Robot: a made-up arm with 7 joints. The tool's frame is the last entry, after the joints. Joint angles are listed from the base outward.
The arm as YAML. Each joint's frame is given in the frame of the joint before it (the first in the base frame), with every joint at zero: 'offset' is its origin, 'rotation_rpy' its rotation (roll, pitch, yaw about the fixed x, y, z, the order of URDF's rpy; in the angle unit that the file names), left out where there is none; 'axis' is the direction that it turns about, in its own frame. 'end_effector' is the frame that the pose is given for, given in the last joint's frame.
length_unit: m
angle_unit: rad
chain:
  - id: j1
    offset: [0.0, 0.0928, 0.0]
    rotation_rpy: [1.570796, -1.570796, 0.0]
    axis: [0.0, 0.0, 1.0]
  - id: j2
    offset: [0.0, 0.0, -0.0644]
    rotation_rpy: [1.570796, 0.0, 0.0]
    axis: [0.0, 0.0, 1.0]
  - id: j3
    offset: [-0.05, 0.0, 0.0]
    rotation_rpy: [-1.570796, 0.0, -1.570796]
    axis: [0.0, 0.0, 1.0]
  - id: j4
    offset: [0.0, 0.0, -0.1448]
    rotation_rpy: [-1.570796, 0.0, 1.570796]
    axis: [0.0, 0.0, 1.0]
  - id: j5
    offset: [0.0, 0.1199, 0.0]
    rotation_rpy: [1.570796, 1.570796, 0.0]
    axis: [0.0, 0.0, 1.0]
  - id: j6
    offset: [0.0, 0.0, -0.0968]
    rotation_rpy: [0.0, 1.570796, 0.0]
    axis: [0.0, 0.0, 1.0]
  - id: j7
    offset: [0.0, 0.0, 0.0]
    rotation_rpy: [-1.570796, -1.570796, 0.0]
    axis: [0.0, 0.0, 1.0]
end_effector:
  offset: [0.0, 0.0, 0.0]
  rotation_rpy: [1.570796, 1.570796, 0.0]
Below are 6 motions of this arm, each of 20 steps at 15 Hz.
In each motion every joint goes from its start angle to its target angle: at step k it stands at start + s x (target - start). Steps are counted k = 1, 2, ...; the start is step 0. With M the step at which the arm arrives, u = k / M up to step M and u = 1 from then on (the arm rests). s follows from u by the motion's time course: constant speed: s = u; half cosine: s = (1 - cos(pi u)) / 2; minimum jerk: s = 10 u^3 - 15 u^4 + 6 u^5.
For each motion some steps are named. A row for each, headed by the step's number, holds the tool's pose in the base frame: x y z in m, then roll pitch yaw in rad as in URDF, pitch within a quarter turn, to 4 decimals.
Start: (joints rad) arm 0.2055 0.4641 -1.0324 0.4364 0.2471 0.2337 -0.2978
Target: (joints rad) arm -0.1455 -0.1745 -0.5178 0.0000 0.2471 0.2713 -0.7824
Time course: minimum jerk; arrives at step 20
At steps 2, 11, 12, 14, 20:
2: 0.1235 0.2608 -0.3682 0.6633 -0.0017 -0.7807
11: 0.0275 0.1666 -0.4089 0.6166 0.1257 -0.4797
12: 0.0093 0.1499 -0.4103 0.6057 0.1678 -0.4394
14: -0.0234 0.1196 -0.4088 0.5858 0.2532 -0.3778
20: -0.0588 0.0858 -0.4010 0.5624 0.3591 -0.3265

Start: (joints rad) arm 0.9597 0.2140 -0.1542 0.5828 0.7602 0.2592 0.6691
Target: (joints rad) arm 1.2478 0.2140 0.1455 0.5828 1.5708 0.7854 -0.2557
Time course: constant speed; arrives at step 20
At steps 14, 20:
14: 0.3829 0.2435 -0.0364 -1.5812 -0.3306 1.1792
20: 0.3821 0.2539 -0.0035 -1.5555 -0.1362 1.0598

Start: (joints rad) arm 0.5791 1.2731 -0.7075 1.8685 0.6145 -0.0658 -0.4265
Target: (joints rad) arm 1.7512 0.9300 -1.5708 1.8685 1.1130 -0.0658 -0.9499
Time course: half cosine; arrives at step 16
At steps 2, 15, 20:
2: 0.2253 0.2394 -0.0513 2.0786 -0.8990 -2.1564
15: 0.2408 0.1394 0.0429 2.7950 -0.9454 -2.7801
20: 0.2406 0.1385 0.0439 2.7962 -0.9437 -2.7800

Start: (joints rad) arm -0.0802 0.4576 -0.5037 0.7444 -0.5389 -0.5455 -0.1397
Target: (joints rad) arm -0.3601 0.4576 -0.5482 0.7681 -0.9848 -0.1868 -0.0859
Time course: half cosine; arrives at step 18
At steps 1, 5, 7, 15, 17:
1: 0.0994 0.2500 -0.3584 0.7996 -0.6154 -1.5710
5: 0.0822 0.2486 -0.3628 0.7078 -0.5297 -1.5703
7: 0.0669 0.2474 -0.3660 0.6349 -0.4554 -1.5814
15: 0.0042 0.2423 -0.3721 0.3875 -0.1827 -1.7108
17: -0.0020 0.2418 -0.3721 0.3658 -0.1590 -1.7296

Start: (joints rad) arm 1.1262 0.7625 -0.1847 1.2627 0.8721 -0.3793 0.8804
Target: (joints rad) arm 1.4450 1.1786 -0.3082 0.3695 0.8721 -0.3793 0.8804
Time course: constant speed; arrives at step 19
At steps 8, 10, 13, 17, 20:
8: 0.2670 0.4014 0.0858 2.5362 -0.5630 -2.9447
10: 0.2568 0.4244 0.0825 2.5810 -0.6019 -2.8863
13: 0.2368 0.4576 0.0754 2.6582 -0.6609 -2.8070
17: 0.2020 0.4976 0.0614 2.7835 -0.7414 -2.7222
20: 0.1816 0.5149 0.0522 2.8578 -0.7824 -2.6916

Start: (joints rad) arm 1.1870 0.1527 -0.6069 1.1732 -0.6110 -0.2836 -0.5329
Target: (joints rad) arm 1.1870 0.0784 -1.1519 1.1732 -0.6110 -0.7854 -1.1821
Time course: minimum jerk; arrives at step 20
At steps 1, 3, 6, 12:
1: 0.3329 0.0868 0.0425 2.6966 -0.0247 -2.4985
3: 0.3325 0.0841 0.0409 2.7024 -0.0122 -2.5158
6: 0.3299 0.0694 0.0321 2.7300 0.0498 -2.6123
12: 0.3145 0.0206 -0.0068 2.7889 0.1940 -3.0297

